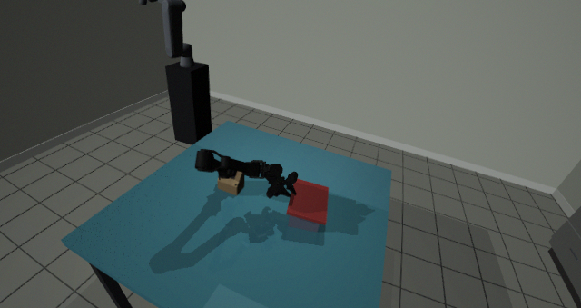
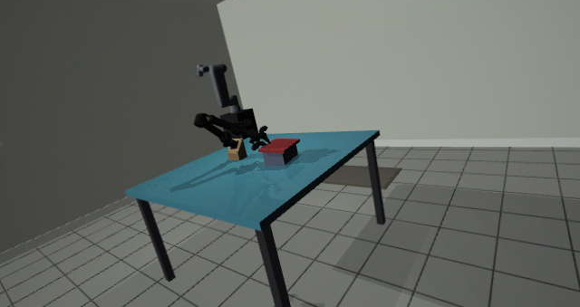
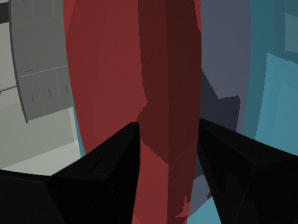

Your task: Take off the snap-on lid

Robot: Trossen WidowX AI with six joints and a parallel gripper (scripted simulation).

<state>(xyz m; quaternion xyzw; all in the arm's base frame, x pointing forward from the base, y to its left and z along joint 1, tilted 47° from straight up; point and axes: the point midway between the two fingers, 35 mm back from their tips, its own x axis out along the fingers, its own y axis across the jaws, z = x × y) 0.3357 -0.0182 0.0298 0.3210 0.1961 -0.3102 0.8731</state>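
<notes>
My gripper tip is 8 cm short of the lid and 1 cm to the right of it. The rest, counted from my gripper tip: storage box 7 cm ahead, 1 cm to the left, 6 cm below.
</notes>
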